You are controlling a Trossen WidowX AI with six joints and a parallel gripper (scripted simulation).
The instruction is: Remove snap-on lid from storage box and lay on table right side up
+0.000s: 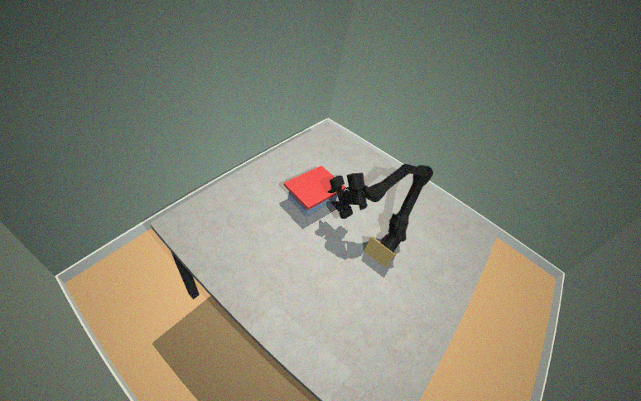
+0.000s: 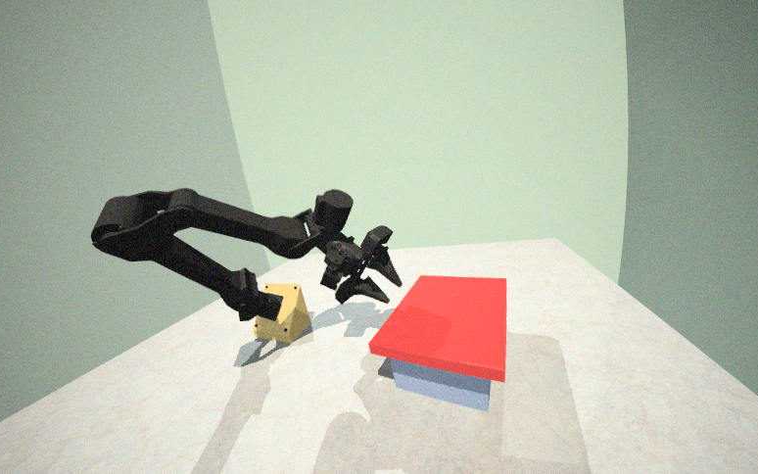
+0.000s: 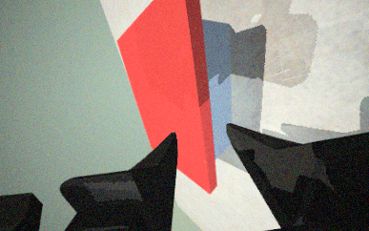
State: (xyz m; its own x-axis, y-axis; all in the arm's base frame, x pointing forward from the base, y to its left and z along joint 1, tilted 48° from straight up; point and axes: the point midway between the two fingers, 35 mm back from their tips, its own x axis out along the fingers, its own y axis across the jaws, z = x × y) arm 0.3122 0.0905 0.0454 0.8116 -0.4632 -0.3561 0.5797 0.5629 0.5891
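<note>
Right now my gripper tip is 100 mm short of the lid, 10 mm to the left of it and 20 mm above it. From my gripper tip the other things lie so: pale blue storage box (100 mm ahead, 10 mm to the right, 70 mm below).
</note>
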